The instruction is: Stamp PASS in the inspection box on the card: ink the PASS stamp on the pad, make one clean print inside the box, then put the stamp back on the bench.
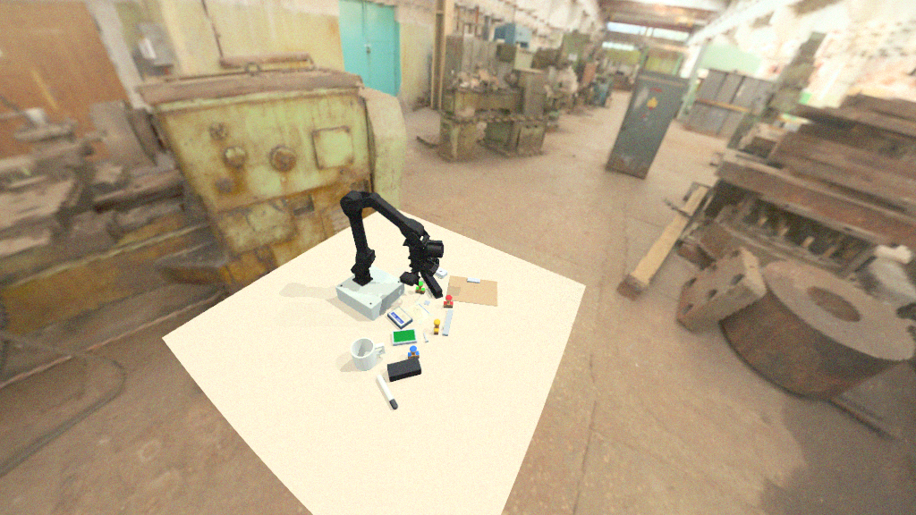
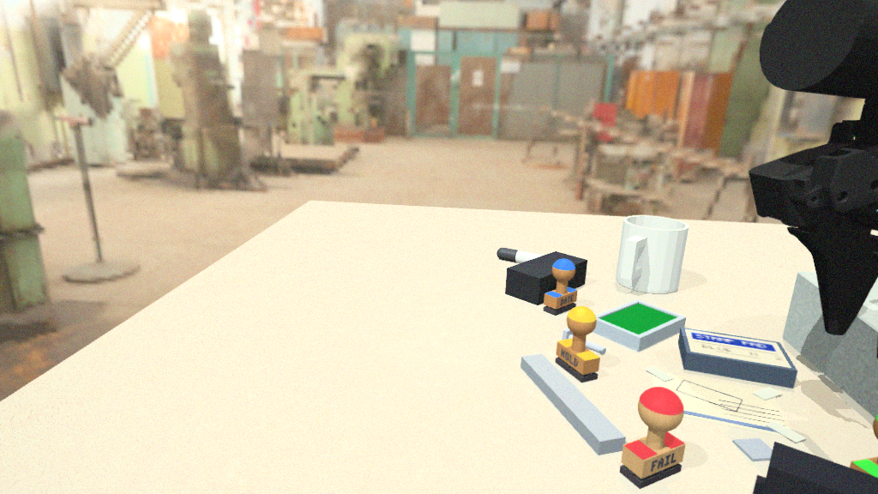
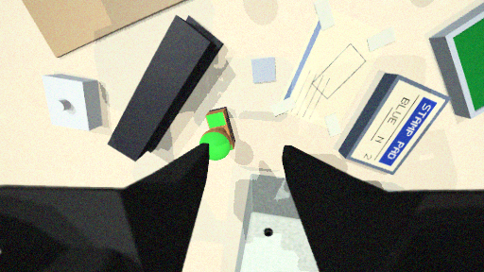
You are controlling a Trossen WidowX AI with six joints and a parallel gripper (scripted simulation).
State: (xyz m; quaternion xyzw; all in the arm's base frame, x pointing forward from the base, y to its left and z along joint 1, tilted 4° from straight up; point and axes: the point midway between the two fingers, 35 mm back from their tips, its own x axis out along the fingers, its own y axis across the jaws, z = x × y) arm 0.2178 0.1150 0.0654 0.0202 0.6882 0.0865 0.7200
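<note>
The PASS stamp lies 8 cm below my gripper tip, 2 cm to the left of it and 2 cm behind it. From my gripper tip the other things lie so: card 10 cm below, 7 cm to the right, 5 cm ahead; red FAIL stamp 13 cm ahead, 7 cm below, 3 cm to the left; blue stamp pad box 15 cm to the right, 8 cm below, 1 cm ahead.
</note>
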